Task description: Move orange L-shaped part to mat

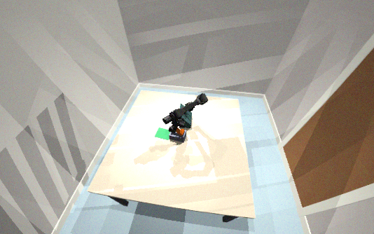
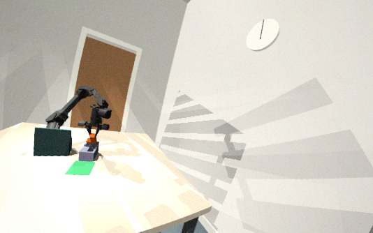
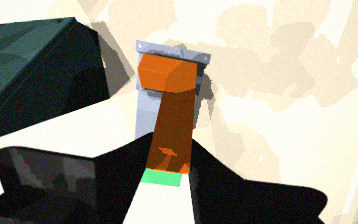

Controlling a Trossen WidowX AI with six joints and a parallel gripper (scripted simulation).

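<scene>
Right now the green mat is 16 cm below my gripper tip, 14 cm to the right of it and 3 cm behind it. Also, from my gripper tip: orange L-shaped part (3 cm to the left, 3 cm below, 1 cm behind).
</scene>
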